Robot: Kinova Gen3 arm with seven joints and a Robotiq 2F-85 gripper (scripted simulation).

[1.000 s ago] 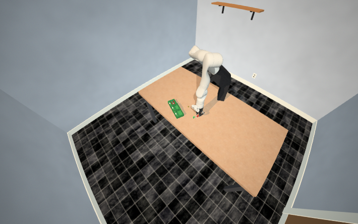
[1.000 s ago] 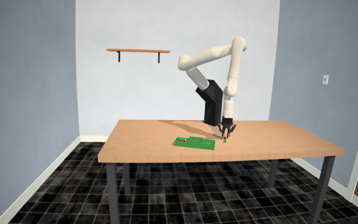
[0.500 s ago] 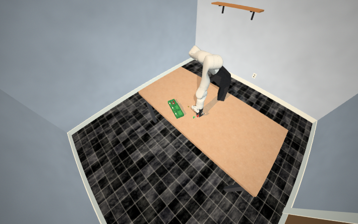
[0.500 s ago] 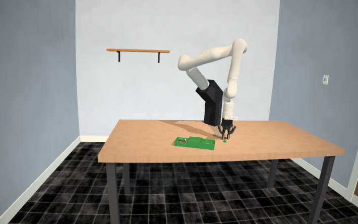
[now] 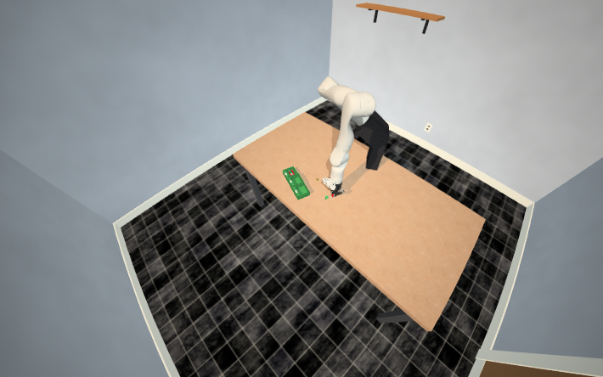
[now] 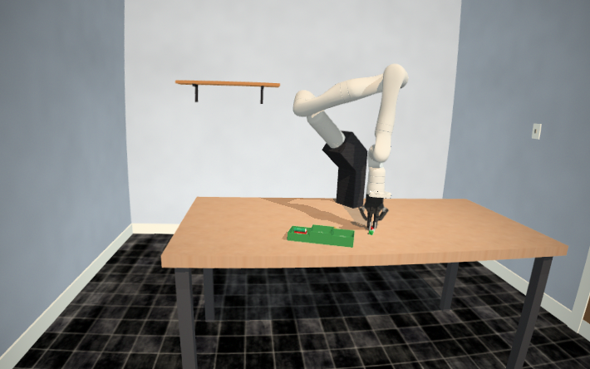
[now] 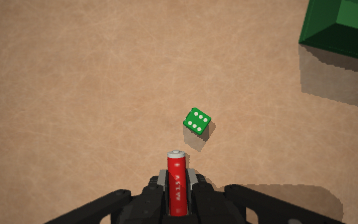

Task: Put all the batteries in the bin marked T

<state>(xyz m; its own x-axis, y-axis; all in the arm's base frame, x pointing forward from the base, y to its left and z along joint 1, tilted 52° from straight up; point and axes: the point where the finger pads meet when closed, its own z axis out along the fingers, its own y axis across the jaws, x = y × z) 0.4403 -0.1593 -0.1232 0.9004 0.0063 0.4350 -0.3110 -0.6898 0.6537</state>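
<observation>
My gripper is now 10 mm above the red battery. Round my hand: green die 40 mm ahead, 30 mm to the right, 10 mm below; joined green bins 260 mm to the right, 30 mm ahead; small yellow nut 150 mm to the right, 60 mm behind, 20 mm below.
</observation>
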